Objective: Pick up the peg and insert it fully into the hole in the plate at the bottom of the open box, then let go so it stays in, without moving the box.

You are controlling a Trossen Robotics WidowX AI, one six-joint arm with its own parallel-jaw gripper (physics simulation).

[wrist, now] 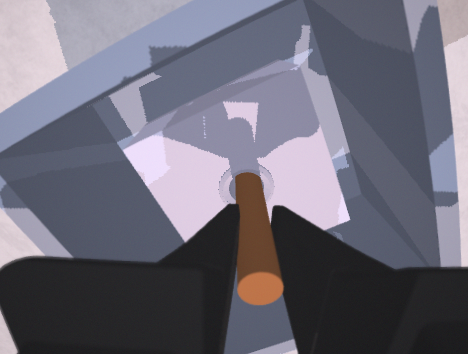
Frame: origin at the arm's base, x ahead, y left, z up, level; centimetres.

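Where they show: gripper, between the fingertips: [254,215].
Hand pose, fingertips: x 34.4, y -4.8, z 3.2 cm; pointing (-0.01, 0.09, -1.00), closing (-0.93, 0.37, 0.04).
Note:
After its pixels a point has its place.
My gripper [254,215] @[x 34.4, y -4.8, z 3.2 cm] is shut on the brown peg [256,230] @[x 34.4, y -5.0, z 4.3 cm], which stands lengthwise between the two black fingers with its orange end face toward the camera. The peg's far end overlaps the ringed hole [224,186] @[x 35.6, y -4.9, z 0.0 cm] in the pale plate [305,185] @[x 31.7, y -3.3, z -0.3 cm] at the bottom of the open box [45,205] @[x 42.0, y -8.0, z 3.0 cm]. The peg's far end covers much of the hole, so whether the tip is at, above or inside the hole's rim cannot be told. The gripper is over the inside of the box, with the fingertips seen against the plate.
Blue-grey box walls rise around the plate, with the upper rim [100,60] @[x 36.9, y -11.8, z 3.7 cm] crossing the upper left and another wall [380,110] @[x 27.8, y -6.3, z 0.7 cm] at the right. A dark shadow of the gripper and peg falls on the plate. Light speckled table surface [22,45] @[x 44.9, y -15.3, z -6.0 cm] shows outside the box.

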